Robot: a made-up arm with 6 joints. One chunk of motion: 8 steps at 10 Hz.
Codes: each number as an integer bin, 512 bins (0 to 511) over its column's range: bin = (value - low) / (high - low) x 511, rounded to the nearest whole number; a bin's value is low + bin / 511 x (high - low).
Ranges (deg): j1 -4..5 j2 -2..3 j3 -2..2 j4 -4..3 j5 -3..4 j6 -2..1
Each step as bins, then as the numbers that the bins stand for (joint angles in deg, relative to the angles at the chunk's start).
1 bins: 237 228 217 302 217 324
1 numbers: 0.17 0.23 -0.30 0.14 -0.03 -0.10
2 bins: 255 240 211 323 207 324
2 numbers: 0.49 0.35 -0.35 0.42 -0.16 -0.10
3 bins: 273 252 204 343 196 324
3 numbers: 0.81 0.47 -0.40 0.70 -0.32 -0.10
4 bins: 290 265 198 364 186 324
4 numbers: 1.11 0.59 -0.45 0.99 -0.45 -0.10
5 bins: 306 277 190 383 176 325
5 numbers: 1.39 0.71 -0.51 1.25 -0.59 -0.09
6 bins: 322 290 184 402 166 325
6 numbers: 1.67 0.84 -0.56 1.51 -0.73 -0.09
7 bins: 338 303 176 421 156 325
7 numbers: 1.95 0.96 -0.62 1.77 -0.86 -0.09
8 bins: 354 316 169 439 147 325
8 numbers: 2.23 1.09 -0.68 2.01 -0.99 -0.09
